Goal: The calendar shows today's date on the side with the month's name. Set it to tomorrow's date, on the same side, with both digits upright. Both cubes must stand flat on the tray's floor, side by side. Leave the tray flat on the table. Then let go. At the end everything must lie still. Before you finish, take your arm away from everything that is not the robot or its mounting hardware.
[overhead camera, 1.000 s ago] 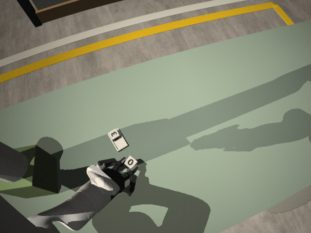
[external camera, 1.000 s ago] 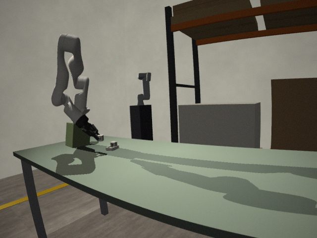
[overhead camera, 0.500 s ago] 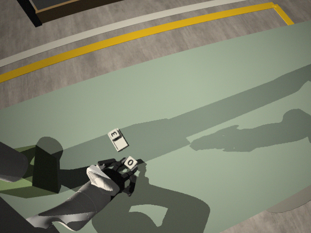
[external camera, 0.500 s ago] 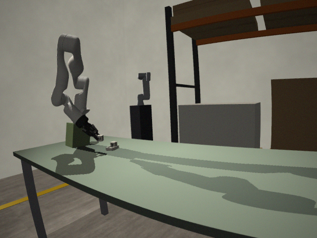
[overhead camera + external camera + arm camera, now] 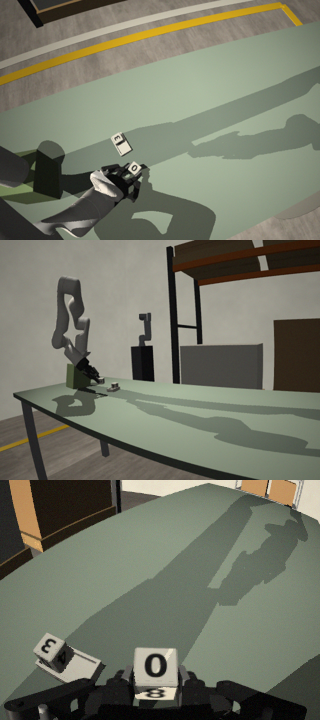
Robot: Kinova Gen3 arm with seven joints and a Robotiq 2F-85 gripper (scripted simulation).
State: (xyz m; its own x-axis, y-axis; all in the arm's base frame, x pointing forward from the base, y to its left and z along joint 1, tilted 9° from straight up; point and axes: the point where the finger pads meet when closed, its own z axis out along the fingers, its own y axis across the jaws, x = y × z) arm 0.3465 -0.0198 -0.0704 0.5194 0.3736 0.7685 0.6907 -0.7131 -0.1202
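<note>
My gripper is now 4 cm past the white tray, 11 cm to the right of it and 8 cm above it. The rest, counted from my hand: white cube: 1 cm ahead, 1 cm to the left, 1 cm below.
</note>
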